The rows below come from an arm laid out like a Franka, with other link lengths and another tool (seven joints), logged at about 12 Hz.
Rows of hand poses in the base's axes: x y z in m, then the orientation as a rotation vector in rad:
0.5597, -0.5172, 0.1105, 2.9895, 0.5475, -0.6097
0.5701, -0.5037, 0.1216, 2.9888, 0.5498, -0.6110
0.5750, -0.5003, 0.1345, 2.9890, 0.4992, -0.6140
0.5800, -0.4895, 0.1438, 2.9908, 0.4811, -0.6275
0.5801, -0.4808, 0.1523, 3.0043, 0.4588, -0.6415
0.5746, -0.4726, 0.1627, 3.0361, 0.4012, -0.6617
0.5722, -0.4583, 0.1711, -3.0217, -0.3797, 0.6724
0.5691, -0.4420, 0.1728, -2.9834, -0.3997, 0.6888
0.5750, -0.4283, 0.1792, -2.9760, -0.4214, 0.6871
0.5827, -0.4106, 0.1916, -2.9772, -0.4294, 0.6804
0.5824, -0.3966, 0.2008, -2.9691, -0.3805, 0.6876
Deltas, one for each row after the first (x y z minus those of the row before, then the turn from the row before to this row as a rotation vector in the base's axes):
0.0104, 0.0135, 0.0111, 0.0001, 0.0009, 0.0015
0.0049, 0.0034, 0.0129, -0.0142, -0.0002, -0.0301
0.0050, 0.0108, 0.0093, -0.0022, 0.0082, -0.0120
0.0001, 0.0087, 0.0085, 0.0078, 0.0085, -0.0179
-0.0055, 0.0082, 0.0104, 0.0167, 0.0116, -0.0443
-0.0024, 0.0143, 0.0084, 0.0265, 0.0125, -0.0188
-0.0031, 0.0163, 0.0017, 0.0315, 0.0192, 0.0091
0.0059, 0.0137, 0.0064, 0.0078, 0.0002, 0.0132
0.0077, 0.0177, 0.0124, 0.0010, -0.0046, 0.0049
-0.0003, 0.0140, 0.0092, 0.0045, 0.0083, -0.0326

